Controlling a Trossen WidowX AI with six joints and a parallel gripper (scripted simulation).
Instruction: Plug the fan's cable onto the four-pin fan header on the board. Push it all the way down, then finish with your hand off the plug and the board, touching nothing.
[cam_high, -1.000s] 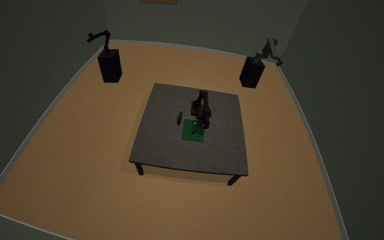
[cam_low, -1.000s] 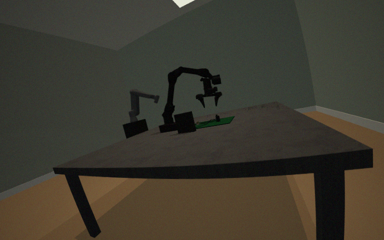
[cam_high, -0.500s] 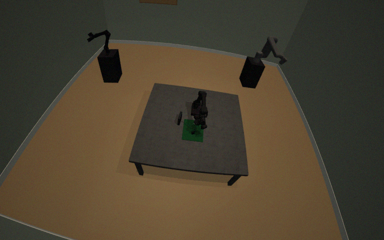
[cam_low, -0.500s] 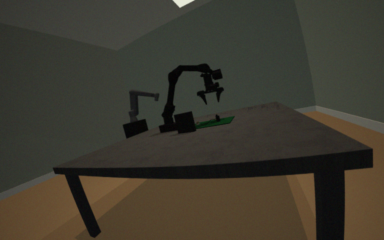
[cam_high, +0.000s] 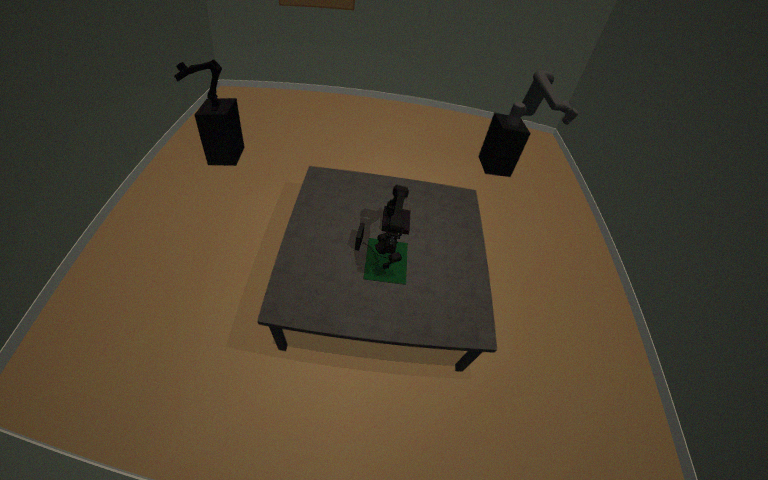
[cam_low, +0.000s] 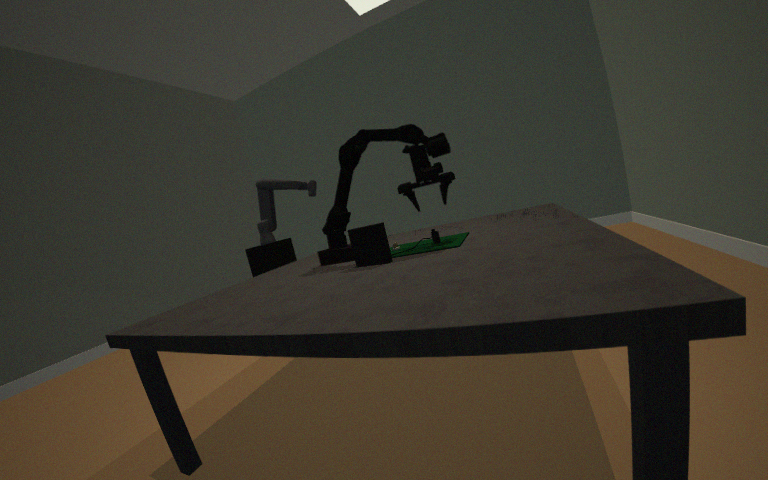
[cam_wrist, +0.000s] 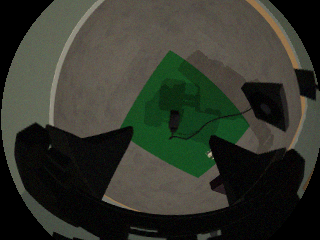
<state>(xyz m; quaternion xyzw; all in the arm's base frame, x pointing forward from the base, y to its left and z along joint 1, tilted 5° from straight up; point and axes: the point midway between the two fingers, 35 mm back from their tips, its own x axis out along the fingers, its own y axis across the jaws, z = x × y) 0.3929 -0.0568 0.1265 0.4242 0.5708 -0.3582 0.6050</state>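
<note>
The dark plug lies 1 cm behind my gripper tip, 1 cm to the left of it and 10 cm below it. The rest, counted from my gripper tip: green board 7 cm behind, 1 cm to the left, 14 cm below; then black fan 19 cm behind, 14 cm to the right, 6 cm below.
</note>
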